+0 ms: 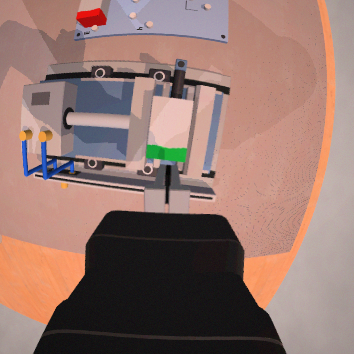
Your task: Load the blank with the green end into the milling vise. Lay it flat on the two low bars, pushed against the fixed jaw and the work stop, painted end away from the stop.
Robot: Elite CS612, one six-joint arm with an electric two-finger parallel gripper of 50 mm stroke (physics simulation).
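The blank [171,122] lies between the vise jaws, pale with a green end [167,153] facing my gripper. It looks flat and about parallel to the jaws. Its other end is at the dark rod of the work stop [178,82]; whether they touch is hard to tell. The fixed jaw [201,130] is to its right, with a narrow dark strip between them; contact is unclear. The moving jaw [138,125] is to its left. The low bars are mostly hidden under the blank. My gripper [167,176] is shut and empty, its tips close to the green end; contact cannot be judged.
The vise's grey housing [47,120] with blue hoses [44,159] and brass fittings stands at the left, joined by a pale spindle [100,120] to the moving jaw. A blue-grey plate [175,22] with pegs and a red block [91,18] lies beyond the vise.
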